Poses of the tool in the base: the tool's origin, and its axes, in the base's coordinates. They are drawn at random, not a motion.
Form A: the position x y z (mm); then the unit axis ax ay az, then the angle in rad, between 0 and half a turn.
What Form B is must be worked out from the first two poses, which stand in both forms.
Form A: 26 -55 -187 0.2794 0.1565 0.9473 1.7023
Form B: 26 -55 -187 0.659 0.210 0.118 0.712
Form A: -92 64 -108 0.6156 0.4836 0.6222 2.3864
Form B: -92 64 -108 0.369 0.572 0.450 0.578
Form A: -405 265 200 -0.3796 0.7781 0.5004 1.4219
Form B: -405 265 200 0.758 -0.248 0.508 0.327
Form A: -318 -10 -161 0.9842 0.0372 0.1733 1.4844
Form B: -318 -10 -161 0.737 0.665 0.025 0.117
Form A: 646 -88 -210 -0.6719 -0.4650 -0.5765 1.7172
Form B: 646 -88 -210 0.653 -0.509 -0.352 -0.436
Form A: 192 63 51 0.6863 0.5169 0.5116 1.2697
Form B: 192 63 51 0.805 0.407 0.307 0.303
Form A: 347 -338 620 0.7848 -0.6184 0.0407 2.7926
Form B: 347 -338 620 0.174 0.773 -0.609 0.040
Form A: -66 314 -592 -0.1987 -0.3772 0.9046 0.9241
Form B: -66 314 -592 0.895 -0.089 -0.168 0.403
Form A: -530 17 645 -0.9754 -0.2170 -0.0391 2.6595
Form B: -530 17 645 0.239 -0.947 -0.211 -0.038
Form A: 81 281 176 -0.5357 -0.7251 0.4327 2.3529
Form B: 81 281 176 0.384 -0.495 -0.669 0.399
